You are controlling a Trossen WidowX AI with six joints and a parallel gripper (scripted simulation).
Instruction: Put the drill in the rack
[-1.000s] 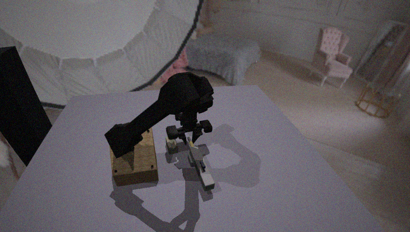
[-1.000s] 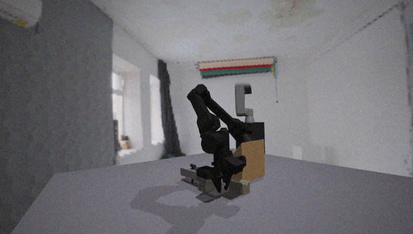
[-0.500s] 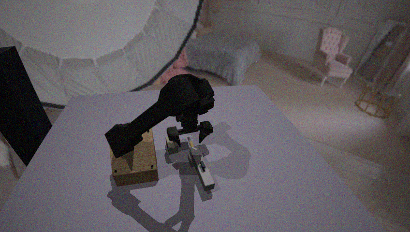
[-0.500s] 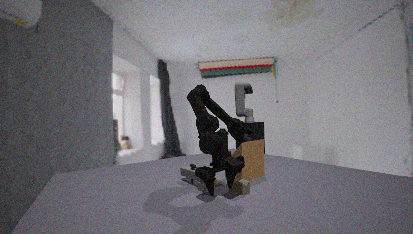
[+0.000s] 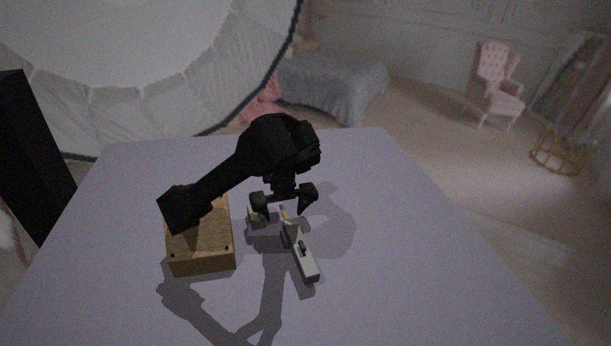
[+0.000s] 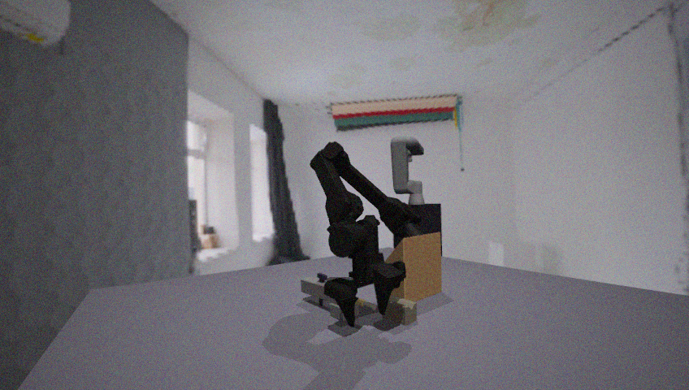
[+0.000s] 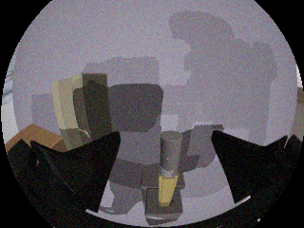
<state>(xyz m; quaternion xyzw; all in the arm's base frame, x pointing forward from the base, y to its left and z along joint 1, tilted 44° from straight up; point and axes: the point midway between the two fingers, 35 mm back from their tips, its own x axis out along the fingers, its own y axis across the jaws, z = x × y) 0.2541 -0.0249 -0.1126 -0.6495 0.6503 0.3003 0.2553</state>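
Right now the drill is 4 cm to the right of my gripper tip and 3 cm above it. Round my gripper tip: rack 8 cm behind, 2 cm to the left, 1 cm above; key 17 cm to the right, 4 cm above, 1 cm ahead.
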